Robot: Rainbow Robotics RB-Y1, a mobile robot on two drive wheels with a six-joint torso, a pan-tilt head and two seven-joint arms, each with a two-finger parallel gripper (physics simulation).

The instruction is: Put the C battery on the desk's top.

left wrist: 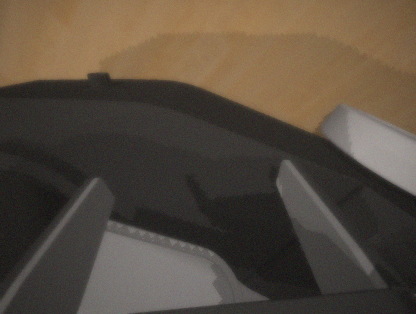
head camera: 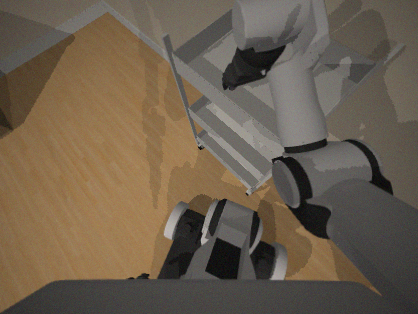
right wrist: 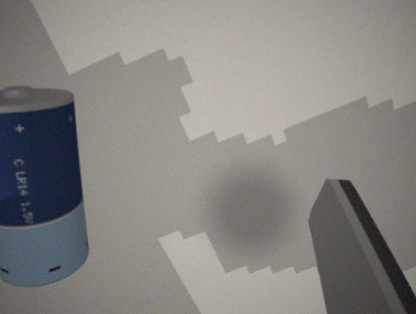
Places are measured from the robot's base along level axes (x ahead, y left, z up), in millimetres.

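Pixels of known places: left gripper, between the fingertips: (left wrist: 193, 180); right gripper, between the fingertips: (head camera: 241, 81) (right wrist: 161, 188).
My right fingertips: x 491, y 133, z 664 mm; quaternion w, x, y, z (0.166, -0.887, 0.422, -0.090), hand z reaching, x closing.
Observation:
Behind a point stands the place of what it marks.
The C battery (right wrist: 39, 185) @(x 481, y 160, z 687 mm), dark blue above and light blue below, rests on the pale grey top shelf of the cart (head camera: 236, 111) @(x 357, y 104, z 708 mm). It shows at the left edge of the right wrist view. My right gripper (head camera: 236, 76) @(x 490, y 132, z 664 mm) is low over that shelf, open and empty. Only its right finger (right wrist: 353, 250) @(x 521, y 94, z 692 mm) shows in the right wrist view, and the battery is well to the left of it. In the head view the gripper hides the battery. My left gripper (left wrist: 193, 180) @(x -277, y 231, z 269 mm) is open and empty, hanging over my own dark base (left wrist: 167, 141) @(x -312, y 186, z 169 mm). A grey desk corner (head camera: 23, 47) @(x 740, y 2086, z 90 mm) shows at the far left.
The cart has three shelves with raised rims and thin posts (head camera: 183, 91) @(x 466, y 342, z 566 mm). It stands against the wall on the wooden floor (head camera: 84, 152) @(x 141, y 1097, z 1 mm). My base and wheels (head camera: 223, 243) are just in front of the cart. My right arm (head camera: 297, 101) @(x 298, y 0, z 871 mm) reaches over the cart's middle.

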